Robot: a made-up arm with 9 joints. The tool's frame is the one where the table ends.
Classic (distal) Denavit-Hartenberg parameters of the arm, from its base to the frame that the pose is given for. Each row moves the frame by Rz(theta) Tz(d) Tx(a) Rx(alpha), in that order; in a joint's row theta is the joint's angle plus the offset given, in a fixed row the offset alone. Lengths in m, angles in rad.
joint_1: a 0.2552; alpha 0; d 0; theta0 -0.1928
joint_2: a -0.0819; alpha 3.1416; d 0; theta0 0.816
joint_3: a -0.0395; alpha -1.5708; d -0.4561; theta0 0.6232
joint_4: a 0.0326; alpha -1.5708; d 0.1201; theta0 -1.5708
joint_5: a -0.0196; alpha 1.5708; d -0.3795; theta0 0
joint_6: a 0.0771; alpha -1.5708; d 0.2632; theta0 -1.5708
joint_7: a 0.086; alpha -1.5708; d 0.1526; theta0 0
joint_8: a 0.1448; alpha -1.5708; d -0.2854; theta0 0
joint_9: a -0.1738; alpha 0; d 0; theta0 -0.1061
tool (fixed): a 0; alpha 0; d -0.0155; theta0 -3.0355
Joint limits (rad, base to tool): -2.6..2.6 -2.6..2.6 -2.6..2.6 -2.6..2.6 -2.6..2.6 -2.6..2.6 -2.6..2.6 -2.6..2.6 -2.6..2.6
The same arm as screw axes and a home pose.
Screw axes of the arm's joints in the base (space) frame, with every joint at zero. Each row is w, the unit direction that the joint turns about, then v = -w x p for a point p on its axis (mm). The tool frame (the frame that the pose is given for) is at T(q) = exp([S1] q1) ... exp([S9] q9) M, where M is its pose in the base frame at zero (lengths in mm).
S1: w 0 0 1 v 0.0 0.0 0.0
S2: w 0 0 1 v -48.9 -250.5 0.0
S3: w 0 0 -1 v 96.7 184.0 0.0
S4: w 0 -1 0 v 456.1 0.0 -144.5
S5: w 1 0 0 v 0.0 423.5 216.8
S6: w 0 -1 0 v 443.1 0.0 235.0
S7: w 0 0 -1 v 480.0 -312.1 0.0
S8: w 0 1 0 v -290.5 0.0 -398.1
S9: w 0 0 1 v -765.4 542.9 0.0
M: xyz -370.1 -783.8 275.0 (mm) quaternion w x y z 1 0.000007 0.000006 -0.000004
Joint limits (deg, base to tool): -148.97..148.97 -148.97..148.97 -148.97..148.97 -148.97..148.97 -148.97..148.97 -148.97..148.97 -148.97..148.97 -148.97..148.97 -148.97..148.97

